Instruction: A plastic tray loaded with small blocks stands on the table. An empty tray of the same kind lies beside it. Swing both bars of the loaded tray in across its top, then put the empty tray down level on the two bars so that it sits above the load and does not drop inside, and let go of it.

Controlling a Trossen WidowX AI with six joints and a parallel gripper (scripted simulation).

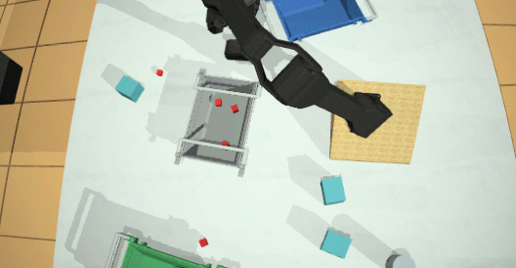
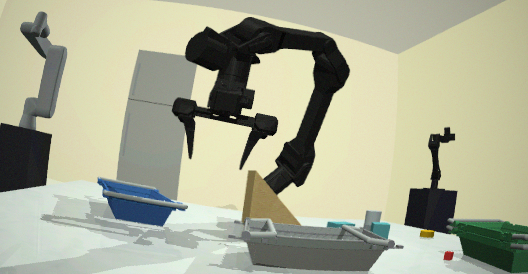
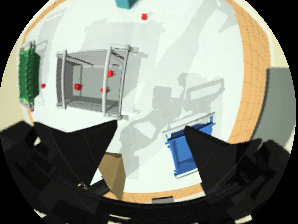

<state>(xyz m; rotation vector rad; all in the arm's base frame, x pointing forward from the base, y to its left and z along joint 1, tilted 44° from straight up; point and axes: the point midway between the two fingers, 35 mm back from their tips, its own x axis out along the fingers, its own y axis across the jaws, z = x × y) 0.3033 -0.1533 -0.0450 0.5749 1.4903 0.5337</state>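
Now: the blue tray 190 mm to the right of my gripper tip, 180 mm behind it and 110 mm below it. Also, from my gripper tip: grey cylinder (520 mm to the left, 410 mm behind, 120 mm below).
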